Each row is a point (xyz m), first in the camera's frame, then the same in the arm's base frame.
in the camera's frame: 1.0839 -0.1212 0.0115
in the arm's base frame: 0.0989 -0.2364 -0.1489
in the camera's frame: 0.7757 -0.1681 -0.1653
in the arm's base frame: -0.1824 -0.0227 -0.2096
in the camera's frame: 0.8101 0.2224 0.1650
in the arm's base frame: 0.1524 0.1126 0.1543
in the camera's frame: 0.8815 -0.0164 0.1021
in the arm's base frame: 0.0350 -0.0768 0.0260
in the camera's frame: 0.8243 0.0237 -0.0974
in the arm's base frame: -0.0085 0.0607 -0.1285
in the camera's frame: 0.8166 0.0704 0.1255
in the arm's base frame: 0.0494 0.0147 0.0870
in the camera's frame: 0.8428 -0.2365 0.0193
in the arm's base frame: -0.1527 -0.1807 -0.0776
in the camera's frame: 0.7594 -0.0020 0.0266
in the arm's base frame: -0.0550 0.0336 0.0032
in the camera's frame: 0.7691 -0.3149 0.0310
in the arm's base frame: -0.2572 -0.1981 -0.0555
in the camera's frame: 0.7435 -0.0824 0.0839
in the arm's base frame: -0.1122 -0.0363 0.0461
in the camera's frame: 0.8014 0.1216 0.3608
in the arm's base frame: 0.1068 -0.0284 0.3174
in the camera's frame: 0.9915 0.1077 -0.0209
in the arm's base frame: 0.1805 -0.0059 -0.1022
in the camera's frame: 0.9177 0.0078 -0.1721
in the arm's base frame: 0.0379 0.0228 -0.2332
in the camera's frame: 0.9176 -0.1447 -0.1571
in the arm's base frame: -0.0622 -0.0922 -0.2483
